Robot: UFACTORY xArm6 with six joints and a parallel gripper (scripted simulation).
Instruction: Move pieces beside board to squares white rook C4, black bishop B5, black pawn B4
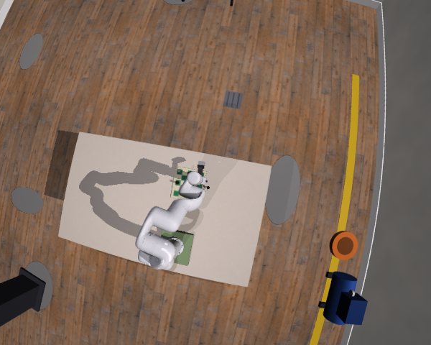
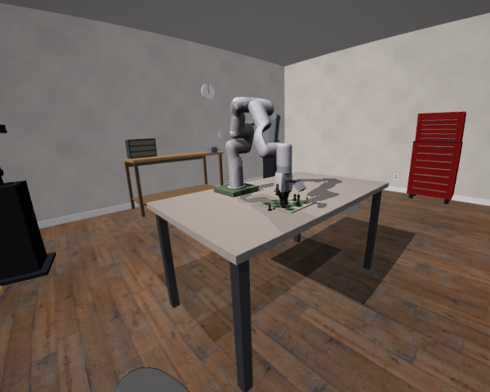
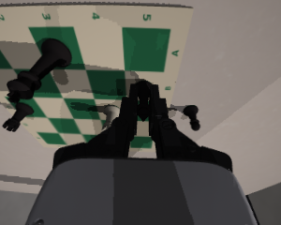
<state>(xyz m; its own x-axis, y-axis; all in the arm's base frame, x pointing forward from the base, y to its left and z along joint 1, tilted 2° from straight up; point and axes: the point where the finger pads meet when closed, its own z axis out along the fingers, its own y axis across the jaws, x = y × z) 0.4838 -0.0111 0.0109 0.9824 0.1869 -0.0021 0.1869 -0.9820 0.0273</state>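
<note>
The white rook is 4 cm behind my hand, 3 cm to the left of it and 2 cm below it. Round my hand: chessboard: 5 cm behind, 7 cm to the left, 4 cm below.
</note>
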